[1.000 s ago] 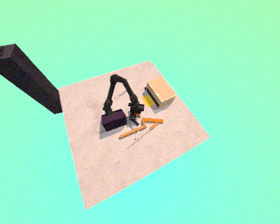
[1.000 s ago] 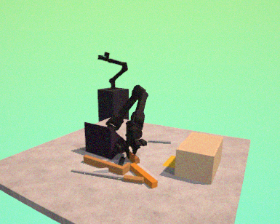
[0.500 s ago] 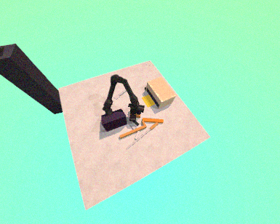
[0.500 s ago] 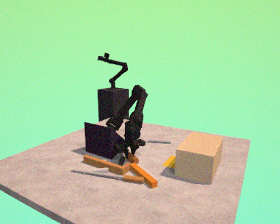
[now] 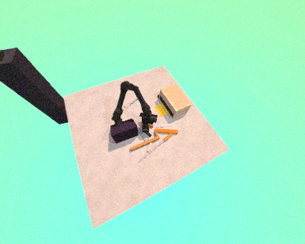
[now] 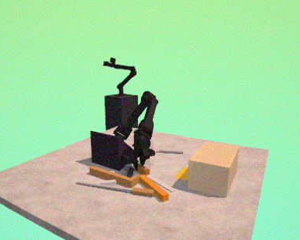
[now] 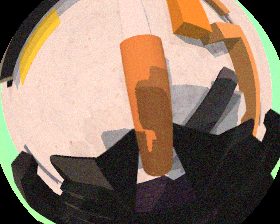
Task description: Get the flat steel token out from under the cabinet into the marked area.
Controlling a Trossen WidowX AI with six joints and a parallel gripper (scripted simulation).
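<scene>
Now: the dark-handled tool 4 cm to the right of my gripper tip and 2 cm behind it. From my gripper tip the other things lie so: orange bar 18 cm ahead, 11 cm to the right.
</scene>
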